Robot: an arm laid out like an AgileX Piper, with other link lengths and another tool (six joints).
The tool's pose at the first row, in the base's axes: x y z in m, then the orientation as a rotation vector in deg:
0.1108, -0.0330, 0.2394, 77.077, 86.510, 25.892
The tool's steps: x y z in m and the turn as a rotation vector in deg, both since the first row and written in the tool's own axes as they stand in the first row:
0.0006, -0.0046, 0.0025, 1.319, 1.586, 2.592
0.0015, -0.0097, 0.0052, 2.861, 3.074, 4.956
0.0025, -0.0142, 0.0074, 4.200, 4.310, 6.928
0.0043, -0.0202, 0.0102, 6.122, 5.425, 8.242
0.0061, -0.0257, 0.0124, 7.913, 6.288, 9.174
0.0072, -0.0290, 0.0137, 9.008, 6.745, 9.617
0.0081, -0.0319, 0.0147, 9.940, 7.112, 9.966
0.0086, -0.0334, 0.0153, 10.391, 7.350, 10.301
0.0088, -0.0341, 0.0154, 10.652, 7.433, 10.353
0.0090, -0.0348, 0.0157, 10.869, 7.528, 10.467
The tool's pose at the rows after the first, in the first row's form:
0.1107, -0.0347, 0.2344, 80.133, 86.738, 27.778
0.1105, -0.0364, 0.2288, 83.189, 87.074, 29.304
0.1102, -0.0376, 0.2239, 85.786, 87.336, 30.543
0.1098, -0.0387, 0.2171, 88.331, 88.141, 30.854
0.1091, -0.0396, 0.2110, 90.483, 88.928, 30.816
0.1087, -0.0400, 0.2074, 91.702, 89.430, 30.652
0.1082, -0.0404, 0.2042, 92.719, 89.856, 30.475
0.1080, -0.0406, 0.2026, 93.344, 89.996, 30.543
0.1078, -0.0407, 0.2019, 93.593, 90.129, 30.448
0.1077, -0.0409, 0.2011, 93.857, 90.212, 30.434

